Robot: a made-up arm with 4 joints. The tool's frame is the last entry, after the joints. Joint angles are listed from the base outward. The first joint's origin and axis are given. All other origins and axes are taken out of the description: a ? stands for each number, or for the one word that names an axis. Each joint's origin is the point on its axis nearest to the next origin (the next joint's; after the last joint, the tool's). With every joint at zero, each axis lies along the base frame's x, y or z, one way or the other. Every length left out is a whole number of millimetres.
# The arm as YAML. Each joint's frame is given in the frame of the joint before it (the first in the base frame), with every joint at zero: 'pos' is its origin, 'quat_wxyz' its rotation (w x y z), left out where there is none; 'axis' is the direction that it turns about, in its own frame. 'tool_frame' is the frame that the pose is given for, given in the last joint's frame.
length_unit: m
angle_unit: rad
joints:
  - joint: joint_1
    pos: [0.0, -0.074, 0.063]
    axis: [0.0, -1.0, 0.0]
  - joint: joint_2
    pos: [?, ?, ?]
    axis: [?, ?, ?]
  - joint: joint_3
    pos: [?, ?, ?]
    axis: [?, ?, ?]
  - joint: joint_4
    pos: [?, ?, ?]
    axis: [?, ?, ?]
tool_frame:
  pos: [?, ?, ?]
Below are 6 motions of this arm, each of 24 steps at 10 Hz.
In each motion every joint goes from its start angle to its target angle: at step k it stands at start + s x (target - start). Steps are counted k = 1, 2, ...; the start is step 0. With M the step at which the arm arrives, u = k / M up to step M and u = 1 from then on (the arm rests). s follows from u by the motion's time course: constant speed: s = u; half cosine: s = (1 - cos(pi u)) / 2; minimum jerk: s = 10 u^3 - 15 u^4 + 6 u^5.
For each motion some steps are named. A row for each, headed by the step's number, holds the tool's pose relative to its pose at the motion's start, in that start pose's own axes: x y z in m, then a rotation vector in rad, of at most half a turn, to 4 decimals.
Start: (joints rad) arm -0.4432 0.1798 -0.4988 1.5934
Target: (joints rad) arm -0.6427 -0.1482 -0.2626 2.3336
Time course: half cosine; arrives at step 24
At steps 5, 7, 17, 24:
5: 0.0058 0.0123 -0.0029 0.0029 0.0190 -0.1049
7: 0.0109 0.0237 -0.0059 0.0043 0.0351 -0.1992
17: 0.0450 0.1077 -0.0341 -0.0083 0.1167 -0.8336
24: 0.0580 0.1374 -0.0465 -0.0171 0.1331 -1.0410

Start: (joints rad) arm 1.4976 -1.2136 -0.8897 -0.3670
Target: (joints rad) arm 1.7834 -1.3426 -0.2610 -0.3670
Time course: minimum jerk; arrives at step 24
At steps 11, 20, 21, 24:
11: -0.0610 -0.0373 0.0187 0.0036 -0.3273 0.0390
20: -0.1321 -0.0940 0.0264 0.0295 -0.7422 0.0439
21: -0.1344 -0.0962 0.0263 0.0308 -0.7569 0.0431
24: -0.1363 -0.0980 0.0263 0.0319 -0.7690 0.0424

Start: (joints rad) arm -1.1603 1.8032 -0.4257 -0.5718
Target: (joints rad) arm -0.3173 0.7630 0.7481 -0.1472
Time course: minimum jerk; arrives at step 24
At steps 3, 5, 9, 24:
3: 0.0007 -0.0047 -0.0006 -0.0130 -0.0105 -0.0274
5: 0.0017 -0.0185 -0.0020 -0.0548 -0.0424 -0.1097
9: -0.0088 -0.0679 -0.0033 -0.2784 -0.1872 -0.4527
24: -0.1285 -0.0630 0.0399 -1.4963 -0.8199 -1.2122

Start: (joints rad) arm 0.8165 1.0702 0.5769 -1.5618
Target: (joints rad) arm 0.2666 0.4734 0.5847 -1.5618
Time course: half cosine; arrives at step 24
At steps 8, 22, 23, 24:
8: -0.0937 -0.0313 -0.0425 0.0730 -0.0147 -0.1878
22: -0.3457 0.0079 -0.2283 0.3836 -0.0040 -0.6890
23: -0.3494 0.0103 -0.2319 0.3902 -0.0031 -0.6969
24: -0.3506 0.0111 -0.2331 0.3924 -0.0027 -0.6995

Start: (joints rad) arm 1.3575 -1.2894 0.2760 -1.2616
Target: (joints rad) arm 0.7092 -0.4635 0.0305 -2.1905
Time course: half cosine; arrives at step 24
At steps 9, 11, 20, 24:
9: 0.1281 0.1284 -0.0819 0.1345 0.1445 0.5763
11: 0.1623 0.1908 -0.1215 0.2160 0.1968 0.8055
20: 0.1841 0.4554 -0.2667 0.6992 0.3154 1.6497
24: 0.1747 0.4895 -0.2811 0.7846 0.3152 1.7523

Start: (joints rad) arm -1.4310 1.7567 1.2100 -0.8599
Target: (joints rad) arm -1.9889 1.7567 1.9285 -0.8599
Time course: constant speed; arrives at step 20
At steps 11, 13, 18, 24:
11: -0.0575 -0.0676 0.0339 -0.3079 -0.3303 -0.3000
13: -0.0698 -0.0777 0.0383 -0.3710 -0.3799 -0.3576
18: -0.1022 -0.1001 0.0469 -0.5378 -0.4881 -0.5042
24: -0.1157 -0.1078 0.0494 -0.6080 -0.5247 -0.5635

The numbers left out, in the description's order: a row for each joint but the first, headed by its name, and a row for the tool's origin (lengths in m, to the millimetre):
joint_2: xyz 0.07 0.0 0.25, axis 0.0 0.0 1.0
joint_3: xyz 0.388 0.205 0.0, axis 0.0 -1.0 0.0
joint_4: xyz -0.049 0.0 0.04, axis 0.0 0.0 -1.0
tool: xyz 0.026 -0.069 0.0

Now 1 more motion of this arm.
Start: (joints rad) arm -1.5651 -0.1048 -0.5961 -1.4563
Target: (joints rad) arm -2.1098 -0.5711 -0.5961 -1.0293
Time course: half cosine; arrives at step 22
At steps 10, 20, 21, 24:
10: -0.0811 -0.1536 -0.0651 0.2401 -0.0241 -0.3737
20: -0.2022 -0.2856 -0.1990 0.5279 0.0641 -0.8765
21: -0.2056 -0.2881 -0.2031 0.5352 0.0684 -0.8905
24: -0.2068 -0.2889 -0.2044 0.5376 0.0699 -0.8952

